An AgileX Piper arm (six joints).
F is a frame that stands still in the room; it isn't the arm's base.
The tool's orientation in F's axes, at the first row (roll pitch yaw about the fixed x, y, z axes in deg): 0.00, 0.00, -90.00
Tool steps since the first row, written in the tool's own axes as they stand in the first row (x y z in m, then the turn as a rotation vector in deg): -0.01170, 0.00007, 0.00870, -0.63, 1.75, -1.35; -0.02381, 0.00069, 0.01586, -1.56, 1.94, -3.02; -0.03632, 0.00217, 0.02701, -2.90, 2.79, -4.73; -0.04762, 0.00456, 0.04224, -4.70, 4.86, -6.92; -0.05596, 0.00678, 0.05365, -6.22, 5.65, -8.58; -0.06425, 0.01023, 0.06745, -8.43, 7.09, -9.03; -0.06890, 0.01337, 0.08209, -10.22, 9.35, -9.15; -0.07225, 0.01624, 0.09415, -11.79, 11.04, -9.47; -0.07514, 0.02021, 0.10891, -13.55, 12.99, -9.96; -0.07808, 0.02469, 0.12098, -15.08, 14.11, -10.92; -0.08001, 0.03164, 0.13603, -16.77, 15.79, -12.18; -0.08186, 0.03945, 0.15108, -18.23, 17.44, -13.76
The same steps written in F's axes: 0.00007, 0.01170, 0.00870, 1.75, 0.63, -1.35; 0.00069, 0.02381, 0.01586, 1.94, 1.56, -3.02; 0.00217, 0.03632, 0.02701, 2.79, 2.90, -4.73; 0.00456, 0.04762, 0.04224, 4.86, 4.70, -6.92; 0.00678, 0.05596, 0.05365, 5.65, 6.22, -8.58; 0.01023, 0.06425, 0.06745, 7.09, 8.43, -9.03; 0.01337, 0.06890, 0.08209, 9.35, 10.22, -9.15; 0.01624, 0.07225, 0.09415, 11.04, 11.79, -9.47; 0.02021, 0.07514, 0.10891, 12.99, 13.55, -9.96; 0.02469, 0.07808, 0.12098, 14.11, 15.08, -10.92; 0.03164, 0.08001, 0.13603, 15.79, 16.77, -12.18; 0.03945, 0.08186, 0.15108, 17.44, 18.23, -13.76
